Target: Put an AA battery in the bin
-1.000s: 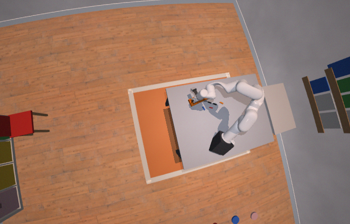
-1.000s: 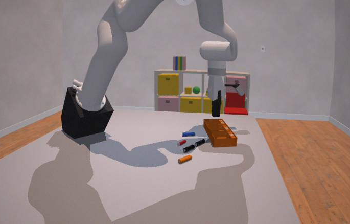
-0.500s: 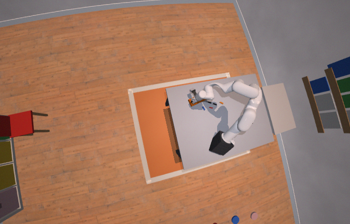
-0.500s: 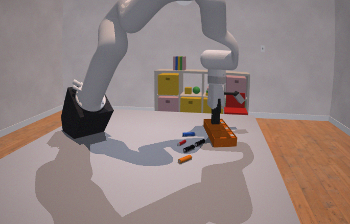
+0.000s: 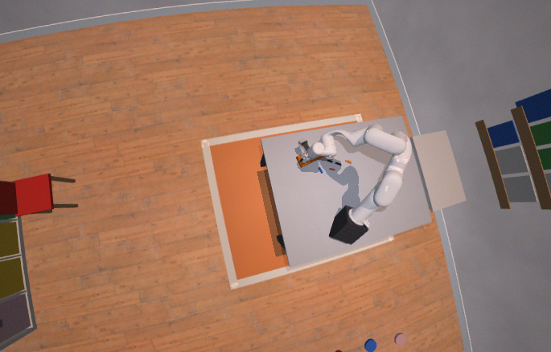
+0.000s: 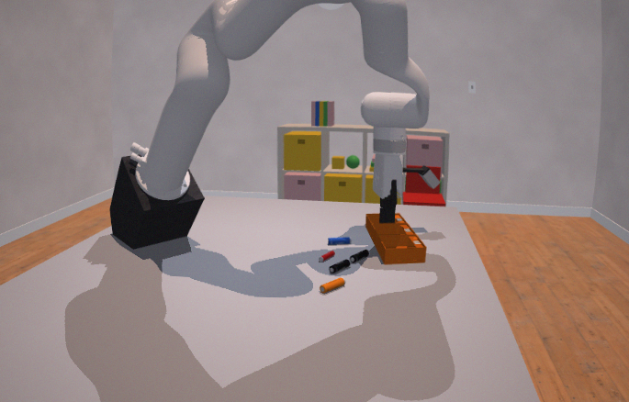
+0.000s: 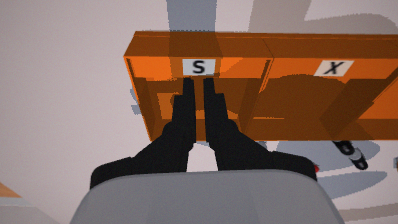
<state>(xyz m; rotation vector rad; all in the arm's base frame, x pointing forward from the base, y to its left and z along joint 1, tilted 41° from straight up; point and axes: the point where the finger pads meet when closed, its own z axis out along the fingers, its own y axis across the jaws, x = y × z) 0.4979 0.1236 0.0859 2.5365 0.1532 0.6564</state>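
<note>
My gripper is now 12 cm past the blue AA battery, 7 cm to the left of it and 3 cm above it. Round my hand: orange bin tray: 1 cm behind, 8 cm to the right, 2 cm below; then black battery: 10 cm behind, 17 cm to the right, 3 cm below; then small red battery: 17 cm behind, 15 cm to the right, 3 cm below.
</note>
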